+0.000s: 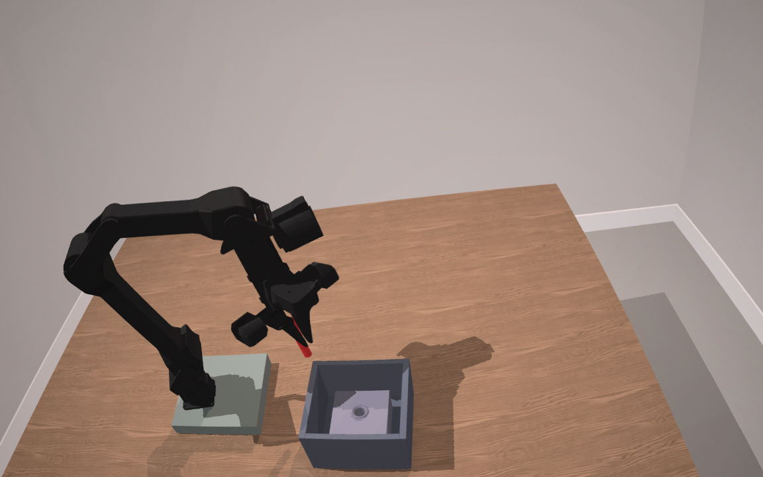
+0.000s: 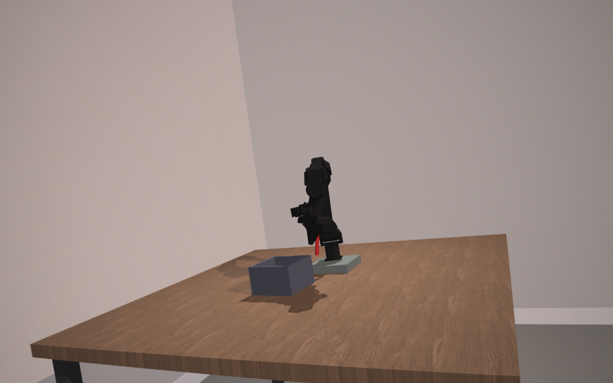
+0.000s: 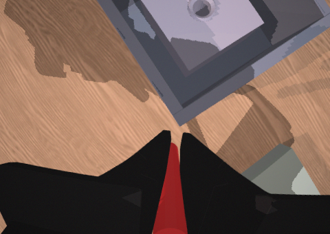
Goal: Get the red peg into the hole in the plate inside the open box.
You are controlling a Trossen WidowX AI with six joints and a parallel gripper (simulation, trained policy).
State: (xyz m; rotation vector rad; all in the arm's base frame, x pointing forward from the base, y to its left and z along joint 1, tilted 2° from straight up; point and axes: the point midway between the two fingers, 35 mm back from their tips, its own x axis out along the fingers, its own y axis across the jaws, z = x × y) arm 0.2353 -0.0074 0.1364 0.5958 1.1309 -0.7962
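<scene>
Now: gripper tip 2 cm to the right of the red peg and 1 cm past it. The rest, counted from my gripper tip: dark grey box (11 cm below, 10 cm to the right, 6 cm ahead).
</scene>
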